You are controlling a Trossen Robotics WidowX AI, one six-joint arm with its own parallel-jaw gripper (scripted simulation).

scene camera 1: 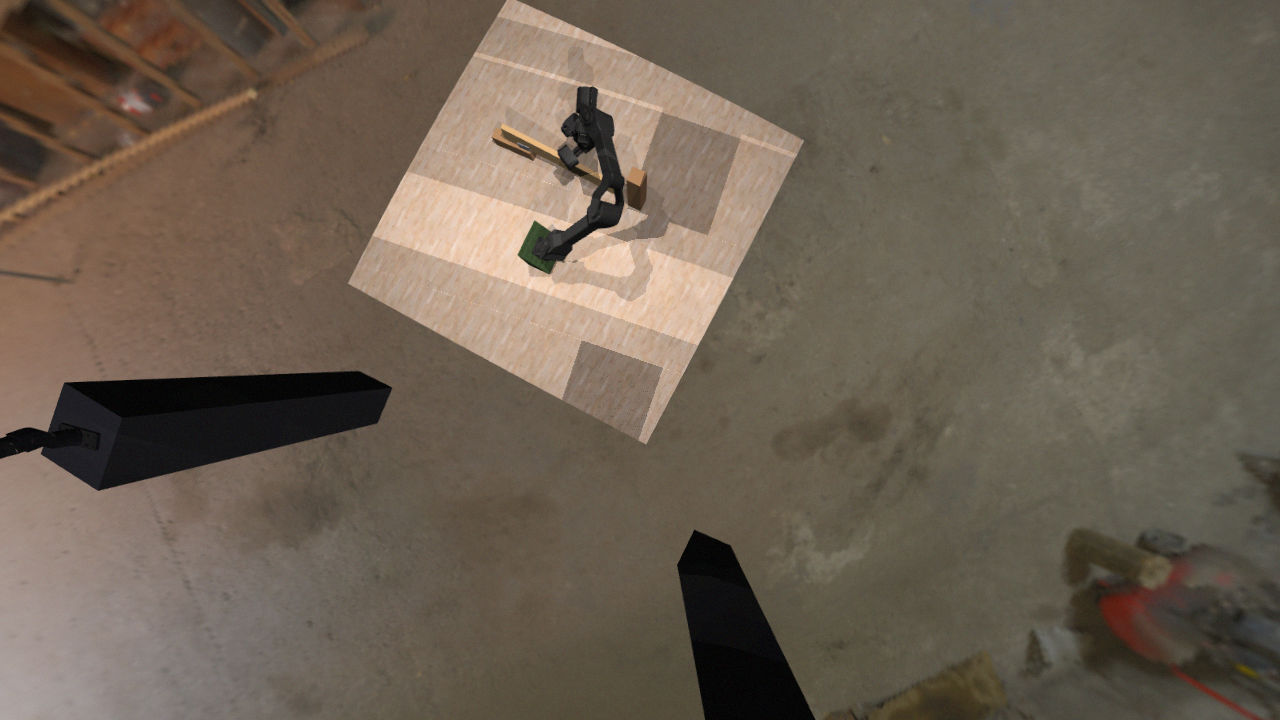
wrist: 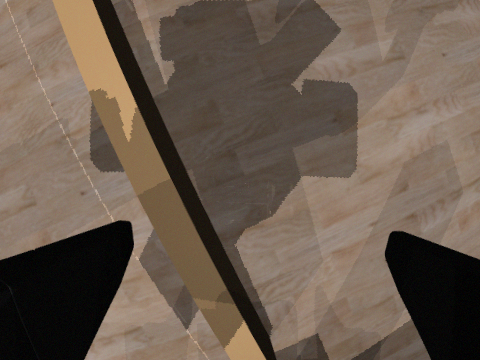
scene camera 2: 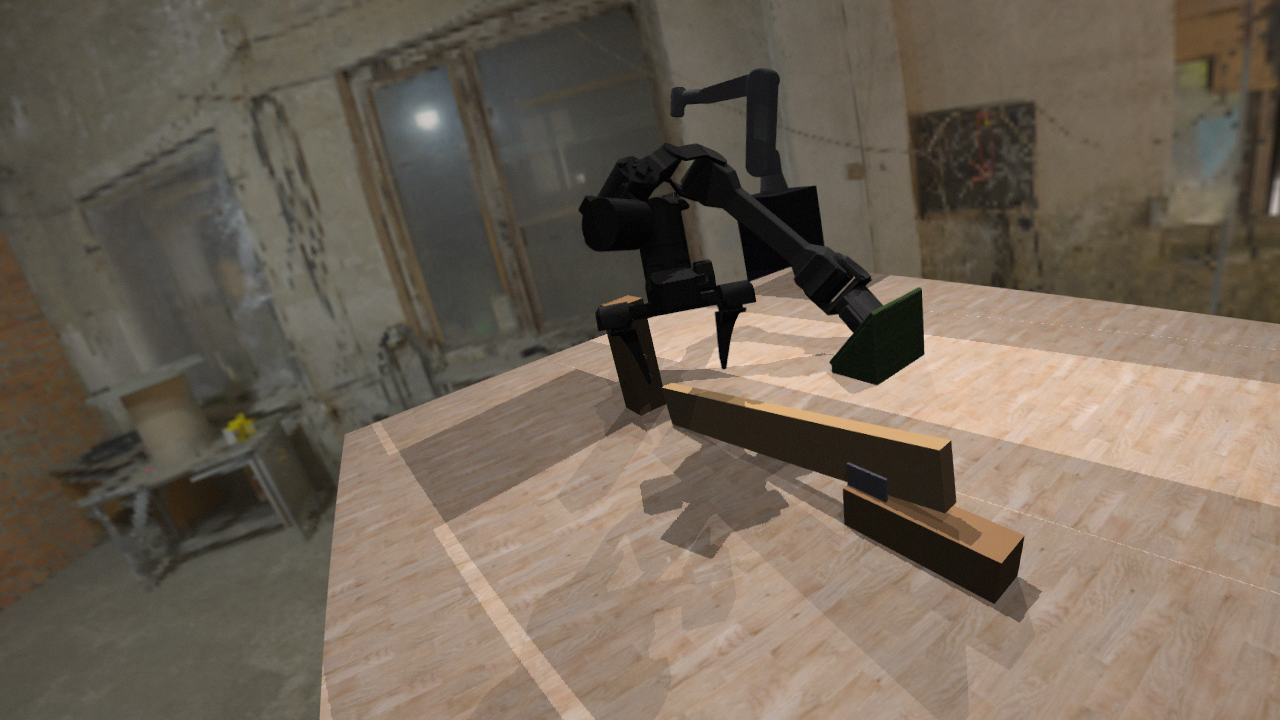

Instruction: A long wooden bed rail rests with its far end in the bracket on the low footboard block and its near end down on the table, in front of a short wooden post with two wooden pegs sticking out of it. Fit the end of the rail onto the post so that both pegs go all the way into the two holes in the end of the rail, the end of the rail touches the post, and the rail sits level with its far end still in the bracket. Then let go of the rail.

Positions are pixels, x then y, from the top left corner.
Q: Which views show my gripper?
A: Scene camera 1, the wrist view and scene camera 2: all of them.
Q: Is my gripper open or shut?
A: Open.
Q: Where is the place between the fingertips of my gripper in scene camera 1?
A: At 586, 152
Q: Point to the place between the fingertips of my gripper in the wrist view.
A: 263, 241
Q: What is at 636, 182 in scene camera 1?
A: A wooden post.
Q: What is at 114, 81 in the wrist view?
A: A wooden bed rail.
